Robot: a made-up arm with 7 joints. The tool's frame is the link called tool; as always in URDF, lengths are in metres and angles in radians. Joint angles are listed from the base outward. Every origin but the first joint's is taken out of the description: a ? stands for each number. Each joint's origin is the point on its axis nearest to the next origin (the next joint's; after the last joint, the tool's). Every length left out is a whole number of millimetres.
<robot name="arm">
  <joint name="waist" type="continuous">
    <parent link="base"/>
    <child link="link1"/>
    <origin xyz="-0.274 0 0.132"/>
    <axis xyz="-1 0 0"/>
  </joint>
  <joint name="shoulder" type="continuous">
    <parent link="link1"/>
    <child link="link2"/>
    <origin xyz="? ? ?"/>
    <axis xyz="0 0 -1"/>
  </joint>
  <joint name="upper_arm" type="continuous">
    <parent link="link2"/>
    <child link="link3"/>
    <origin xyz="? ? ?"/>
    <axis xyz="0 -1 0"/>
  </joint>
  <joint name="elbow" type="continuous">
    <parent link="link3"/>
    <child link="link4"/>
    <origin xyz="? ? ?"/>
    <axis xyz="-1 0 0"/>
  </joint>
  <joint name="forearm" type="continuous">
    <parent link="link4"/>
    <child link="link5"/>
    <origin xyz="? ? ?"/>
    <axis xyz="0 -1 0"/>
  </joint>
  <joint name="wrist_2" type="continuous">
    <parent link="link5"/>
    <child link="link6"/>
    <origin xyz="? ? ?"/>
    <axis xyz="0 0 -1"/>
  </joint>
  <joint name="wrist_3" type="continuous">
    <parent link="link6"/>
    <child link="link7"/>
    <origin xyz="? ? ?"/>
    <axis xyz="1 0 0"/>
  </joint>
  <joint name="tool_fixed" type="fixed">
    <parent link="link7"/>
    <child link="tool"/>
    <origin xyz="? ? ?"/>
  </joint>
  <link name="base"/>
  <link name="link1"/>
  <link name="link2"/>
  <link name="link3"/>
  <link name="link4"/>
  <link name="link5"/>
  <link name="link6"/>
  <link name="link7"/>
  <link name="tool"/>
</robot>
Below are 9 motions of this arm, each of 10 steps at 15 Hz.
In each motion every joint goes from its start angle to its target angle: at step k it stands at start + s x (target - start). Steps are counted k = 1, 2, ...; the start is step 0. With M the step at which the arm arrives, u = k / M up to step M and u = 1 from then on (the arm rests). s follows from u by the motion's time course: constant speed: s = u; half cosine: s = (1 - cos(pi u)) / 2; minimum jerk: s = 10 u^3 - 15 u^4 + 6 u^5.
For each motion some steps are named. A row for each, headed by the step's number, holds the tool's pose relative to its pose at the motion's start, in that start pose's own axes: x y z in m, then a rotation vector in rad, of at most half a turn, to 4 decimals.
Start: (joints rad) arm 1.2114 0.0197 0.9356 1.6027 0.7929 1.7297 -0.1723
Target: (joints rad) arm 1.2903 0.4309 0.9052 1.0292 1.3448 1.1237 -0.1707
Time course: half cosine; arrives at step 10
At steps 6, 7, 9, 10:
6: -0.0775 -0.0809 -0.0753 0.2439 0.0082 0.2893
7: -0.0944 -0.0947 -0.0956 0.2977 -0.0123 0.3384
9: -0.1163 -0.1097 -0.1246 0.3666 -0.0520 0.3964
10: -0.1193 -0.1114 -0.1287 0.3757 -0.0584 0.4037

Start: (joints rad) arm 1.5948 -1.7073 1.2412 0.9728 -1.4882 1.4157 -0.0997
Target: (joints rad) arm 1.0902 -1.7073 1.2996 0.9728 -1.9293 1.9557 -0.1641
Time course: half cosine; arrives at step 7
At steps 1, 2, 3, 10:
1: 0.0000 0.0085 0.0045 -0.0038 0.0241 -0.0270
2: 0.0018 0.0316 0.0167 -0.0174 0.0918 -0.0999
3: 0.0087 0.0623 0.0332 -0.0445 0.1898 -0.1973
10: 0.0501 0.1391 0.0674 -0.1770 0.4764 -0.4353

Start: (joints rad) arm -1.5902 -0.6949 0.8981 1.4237 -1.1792 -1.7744 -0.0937
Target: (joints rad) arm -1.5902 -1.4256 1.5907 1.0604 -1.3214 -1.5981 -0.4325
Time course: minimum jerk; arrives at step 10
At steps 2, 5, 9, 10:
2: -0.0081 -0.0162 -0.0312 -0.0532 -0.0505 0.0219
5: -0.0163 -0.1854 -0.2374 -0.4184 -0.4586 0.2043
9: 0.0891 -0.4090 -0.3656 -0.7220 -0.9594 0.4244
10: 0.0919 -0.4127 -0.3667 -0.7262 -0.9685 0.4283

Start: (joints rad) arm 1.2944 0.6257 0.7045 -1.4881 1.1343 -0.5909 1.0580
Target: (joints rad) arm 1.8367 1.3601 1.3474 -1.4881 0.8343 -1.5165 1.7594
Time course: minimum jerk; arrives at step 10
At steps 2, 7, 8, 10:
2: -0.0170 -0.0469 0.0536 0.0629 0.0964 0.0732
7: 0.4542 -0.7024 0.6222 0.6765 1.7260 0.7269
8: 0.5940 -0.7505 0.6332 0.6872 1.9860 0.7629
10: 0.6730 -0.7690 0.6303 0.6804 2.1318 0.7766

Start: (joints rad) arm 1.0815 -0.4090 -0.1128 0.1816 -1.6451 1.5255 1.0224
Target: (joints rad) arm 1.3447 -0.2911 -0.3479 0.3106 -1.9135 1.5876 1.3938
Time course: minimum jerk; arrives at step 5
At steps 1, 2, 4, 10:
1: -0.0009 0.0043 0.0021 -0.0146 -0.0163 -0.0190
2: -0.0034 0.0243 0.0084 -0.0799 -0.0909 -0.1006
4: 0.0024 0.0709 0.0039 -0.2400 -0.2752 -0.2733
10: 0.0039 0.0747 0.0022 -0.2553 -0.2923 -0.2875

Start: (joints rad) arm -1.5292 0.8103 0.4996 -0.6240 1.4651 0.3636 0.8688
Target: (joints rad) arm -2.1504 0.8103 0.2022 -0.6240 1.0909 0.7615 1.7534
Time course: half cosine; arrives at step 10
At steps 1, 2, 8, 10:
1: 0.0001 0.0189 0.0007 0.0013 -0.0064 -0.0245
2: 0.0025 0.0738 0.0003 0.0051 -0.0290 -0.0946
8: 0.2302 0.5789 -0.1943 -0.0237 -0.6359 -0.6901
10: 0.2766 0.6136 -0.2310 -0.0431 -0.7366 -0.7232

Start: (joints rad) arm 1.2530 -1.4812 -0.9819 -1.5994 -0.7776 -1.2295 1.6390
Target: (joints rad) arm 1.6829 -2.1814 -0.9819 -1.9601 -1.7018 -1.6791 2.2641
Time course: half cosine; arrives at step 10
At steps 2, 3, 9, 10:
2: 0.0127 0.0571 -0.0163 0.1800 -0.0048 -0.0228
3: 0.0288 0.1176 -0.0247 0.3926 -0.0088 -0.0356
9: 0.0951 0.2682 0.0867 1.8869 0.1492 0.2711
10: 0.0959 0.2647 0.0903 1.9316 0.1635 0.2921

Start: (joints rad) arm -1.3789 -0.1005 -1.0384 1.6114 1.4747 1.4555 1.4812
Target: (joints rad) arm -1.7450 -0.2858 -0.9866 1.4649 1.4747 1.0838 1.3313
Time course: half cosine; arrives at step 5
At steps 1, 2, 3, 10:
1: -0.0135 -0.0154 0.0146 0.0228 0.0167 0.0152
2: -0.0489 -0.0610 0.0484 0.0804 0.0578 0.0623
3: -0.0920 -0.1269 0.0803 0.1465 0.1018 0.1347
10: -0.1378 -0.2113 0.1011 0.2124 0.1404 0.2326

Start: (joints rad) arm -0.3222 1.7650 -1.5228 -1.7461 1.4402 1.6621 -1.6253
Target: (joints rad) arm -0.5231 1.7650 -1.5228 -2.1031 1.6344 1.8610 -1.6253
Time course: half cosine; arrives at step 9
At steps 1, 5, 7, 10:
1: -0.0049 0.0018 0.0005 0.0084 0.0175 -0.0025
5: -0.0870 0.0370 0.0205 0.1793 0.3349 -0.0456
7: -0.1227 0.0564 0.0384 0.2818 0.4988 -0.0652
10: -0.1352 0.0639 0.0465 0.3245 0.5624 -0.0720

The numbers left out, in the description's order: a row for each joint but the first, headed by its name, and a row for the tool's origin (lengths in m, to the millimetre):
shoulder: 0 -0.032 0.023
upper_arm: -0.037 0.048 0
elbow: -0.143 0 -0.135
forearm: 0 -0.228 -0.073
wrist_2: -0.322 0 0.048
wrist_3: -0.215 0.059 0
tool: 0 0.065 -0.052

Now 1 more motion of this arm.
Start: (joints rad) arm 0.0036 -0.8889 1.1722 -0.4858 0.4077 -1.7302 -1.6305
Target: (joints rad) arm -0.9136 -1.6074 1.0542 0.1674 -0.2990 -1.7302 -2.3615
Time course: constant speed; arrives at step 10
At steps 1, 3, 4, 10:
1: 0.0097 0.0168 -0.0082 -0.0713 0.0042 -0.0236
3: 0.0223 0.0477 -0.0321 -0.2182 0.0033 -0.0679
4: 0.0254 0.0614 -0.0474 -0.2939 -0.0018 -0.0878
10: 0.0129 0.1038 -0.1651 -0.7845 -0.0868 -0.1518

